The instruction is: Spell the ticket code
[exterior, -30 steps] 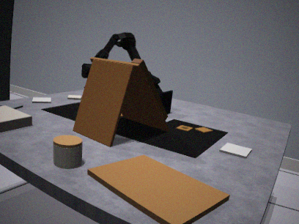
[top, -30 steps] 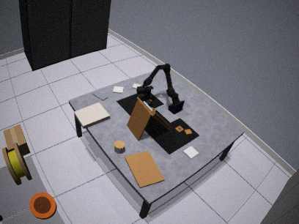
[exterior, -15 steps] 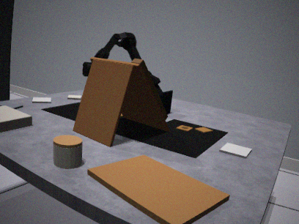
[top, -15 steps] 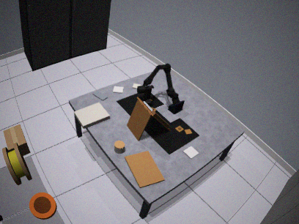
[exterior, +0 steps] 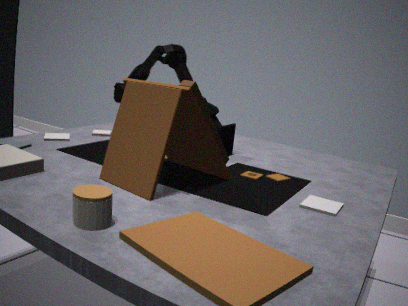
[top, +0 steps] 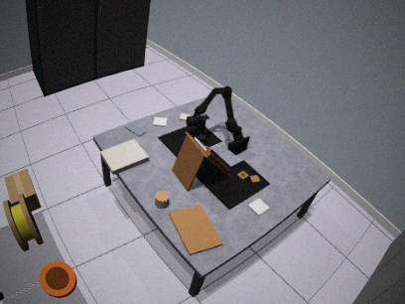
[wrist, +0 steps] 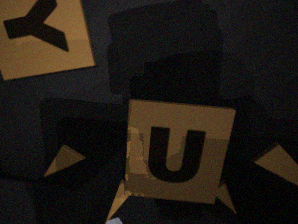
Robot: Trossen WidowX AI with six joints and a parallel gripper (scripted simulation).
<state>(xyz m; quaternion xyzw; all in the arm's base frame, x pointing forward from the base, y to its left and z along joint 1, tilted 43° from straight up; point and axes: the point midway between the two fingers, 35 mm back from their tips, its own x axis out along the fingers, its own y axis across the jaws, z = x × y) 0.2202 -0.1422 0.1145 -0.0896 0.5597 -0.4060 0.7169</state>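
My gripper tip is 80 mm short of the white ticket, 240 mm to the right of it and 70 mm below it. Round my gripper tip: grey card 310 mm ahead, 360 mm to the right, 20 mm below; cream card 110 mm behind, 300 mm to the right, 20 mm below; black mat 20 mm behind, 180 mm to the left, 20 mm below.
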